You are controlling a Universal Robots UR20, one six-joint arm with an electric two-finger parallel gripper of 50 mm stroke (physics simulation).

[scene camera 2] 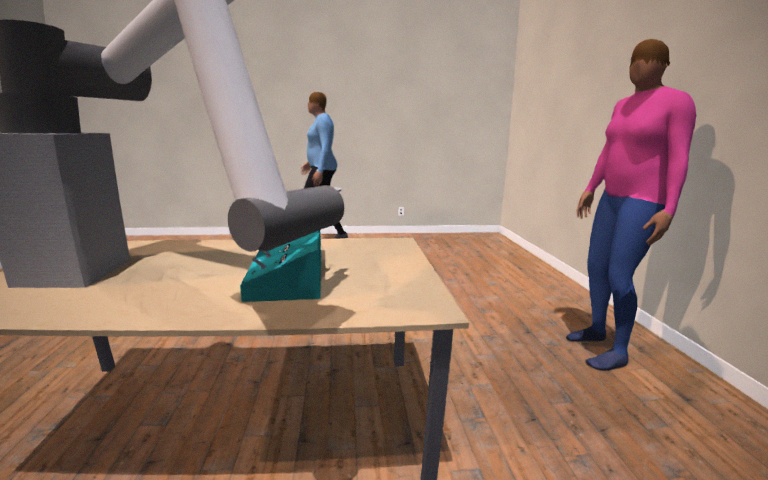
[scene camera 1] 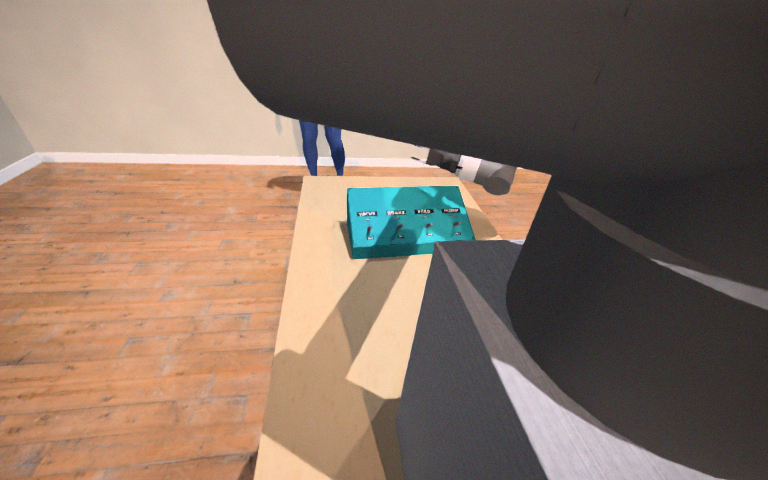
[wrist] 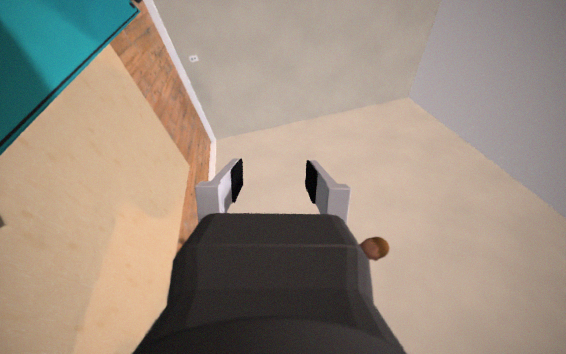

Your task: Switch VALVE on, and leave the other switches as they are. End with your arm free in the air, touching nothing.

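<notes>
A teal switch box [scene camera 1: 407, 198] [scene camera 2: 288, 285] with a sloped face stands on the table [scene camera 1: 317, 294] [scene camera 2: 368, 305]. In scene camera 1 it has a row of small levers under dark labels. The leftmost label seems to read VALVE, with its lever [scene camera 1: 369, 230] below it; which way the levers are set is too small to tell surely. Part of the box shows at the top left of the wrist view [wrist: 60, 45]. My gripper [wrist: 274, 172] is open with nothing between its fingers, up in the air and apart from the box. In scene camera 2 my arm hides part of the box.
My arm's dark wrist joint [scene camera 1: 492, 176] [scene camera 2: 288, 217] shows beyond the box's right side in scene camera 1. The grey pedestal [scene camera 1: 453, 339] [scene camera 2: 56, 209] stands on the table. A person in pink [scene camera 2: 645, 147] and one in light blue [scene camera 2: 321, 141] stand beyond the table.
</notes>
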